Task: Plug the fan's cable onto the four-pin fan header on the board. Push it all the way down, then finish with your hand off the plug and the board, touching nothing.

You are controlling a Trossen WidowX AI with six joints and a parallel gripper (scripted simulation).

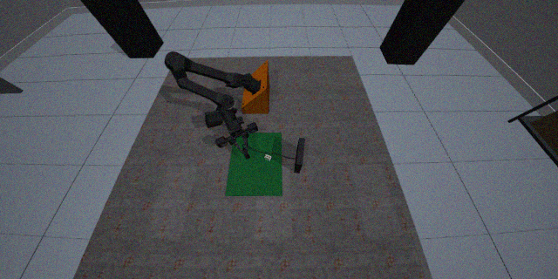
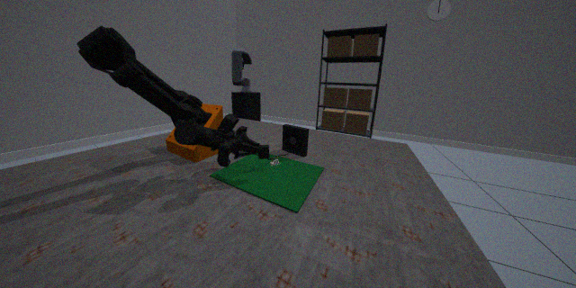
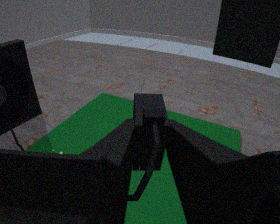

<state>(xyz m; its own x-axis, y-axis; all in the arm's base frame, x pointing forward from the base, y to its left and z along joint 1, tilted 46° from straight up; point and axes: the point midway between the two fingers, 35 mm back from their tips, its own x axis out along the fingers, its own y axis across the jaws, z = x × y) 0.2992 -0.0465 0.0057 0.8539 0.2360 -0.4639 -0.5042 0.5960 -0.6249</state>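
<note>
My gripper tip is 10 mm short of the green board, 30 mm to the right of it and 110 mm above it. The rest, counted from my gripper tip: white four-pin header: 10 mm behind, 90 mm to the left, 100 mm below; then black plug: 10 mm below; then black fan: 10 mm behind, 220 mm to the left, 40 mm below.
</note>
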